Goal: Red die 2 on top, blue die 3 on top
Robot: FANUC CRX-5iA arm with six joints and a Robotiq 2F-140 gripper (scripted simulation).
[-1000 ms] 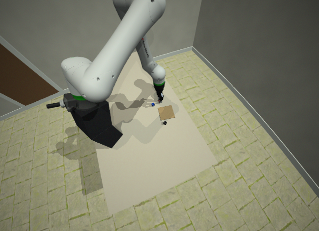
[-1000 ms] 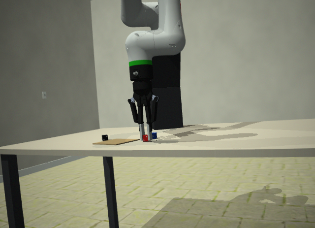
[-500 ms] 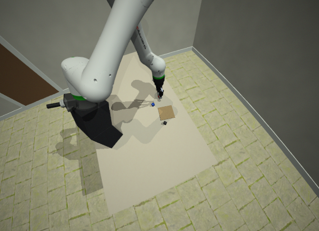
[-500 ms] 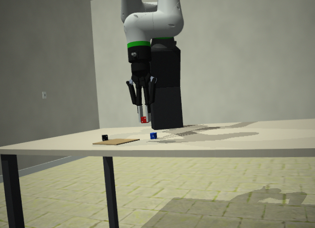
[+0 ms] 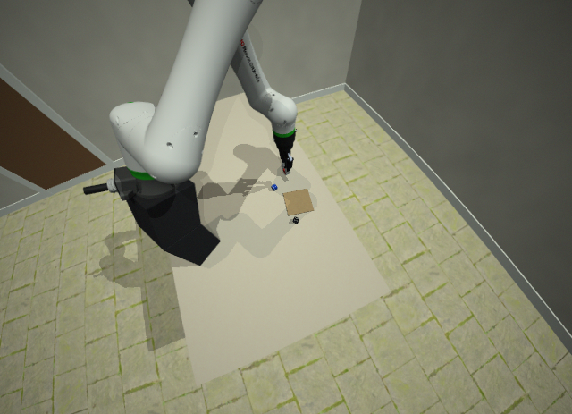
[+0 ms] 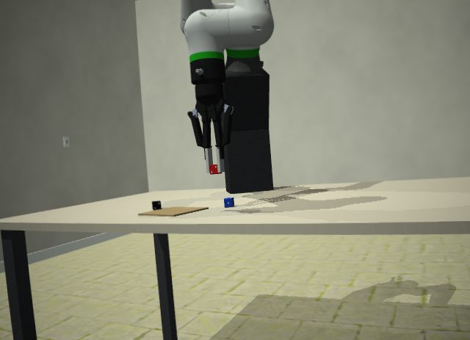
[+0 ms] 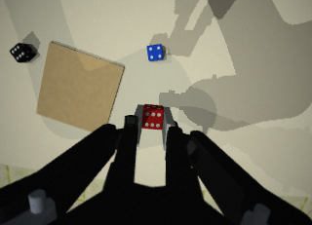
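Now: hand 2 cm above the red die. From my hand the other things lie so: blue die 12 cm below, 8 cm behind; black die 24 cm to the right, 12 cm below, 7 cm behind; brown mat 14 cm to the right, 13 cm below, 1 cm behind.
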